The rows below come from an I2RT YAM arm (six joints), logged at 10 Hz.
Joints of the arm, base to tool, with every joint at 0 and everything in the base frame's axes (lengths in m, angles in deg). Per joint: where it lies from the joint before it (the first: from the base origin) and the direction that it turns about. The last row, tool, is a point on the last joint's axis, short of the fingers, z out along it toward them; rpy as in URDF.
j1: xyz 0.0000 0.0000 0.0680 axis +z
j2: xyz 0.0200 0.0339 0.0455 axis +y
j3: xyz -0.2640 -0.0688 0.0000 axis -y
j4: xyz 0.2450 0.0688 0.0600 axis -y
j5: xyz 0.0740 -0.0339 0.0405 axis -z
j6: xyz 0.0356 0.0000 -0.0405 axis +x
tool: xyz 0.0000 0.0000 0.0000 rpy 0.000 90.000 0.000
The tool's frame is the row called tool.
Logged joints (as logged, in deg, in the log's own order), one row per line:
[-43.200 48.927 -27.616 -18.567 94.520 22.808]
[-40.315 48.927 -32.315 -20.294 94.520 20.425]
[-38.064 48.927 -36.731 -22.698 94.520 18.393]
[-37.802 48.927 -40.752 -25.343 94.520 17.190]
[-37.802 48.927 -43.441 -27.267 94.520 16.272]
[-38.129 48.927 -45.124 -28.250 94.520 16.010]
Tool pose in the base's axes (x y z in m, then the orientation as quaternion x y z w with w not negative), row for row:
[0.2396 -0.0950 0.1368 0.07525 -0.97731 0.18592 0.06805]
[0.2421 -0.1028 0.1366 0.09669 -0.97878 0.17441 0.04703]
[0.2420 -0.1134 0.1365 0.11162 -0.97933 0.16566 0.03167]
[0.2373 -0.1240 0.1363 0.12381 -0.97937 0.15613 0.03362]
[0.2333 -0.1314 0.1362 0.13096 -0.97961 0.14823 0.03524]
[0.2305 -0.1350 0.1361 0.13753 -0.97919 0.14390 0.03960]
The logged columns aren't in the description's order. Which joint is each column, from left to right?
Columns, left to right: j4, j3, j6, j1, j2, j5.
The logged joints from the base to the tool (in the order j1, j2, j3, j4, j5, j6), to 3 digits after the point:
[-18.567 94.520 48.927 -43.200 22.808 -27.616]
[-20.294 94.520 48.927 -40.315 20.425 -32.315]
[-22.698 94.520 48.927 -38.064 18.393 -36.731]
[-25.343 94.520 48.927 -37.802 17.190 -40.752]
[-27.267 94.520 48.927 -37.802 16.272 -43.441]
[-28.250 94.520 48.927 -38.129 16.010 -45.124]

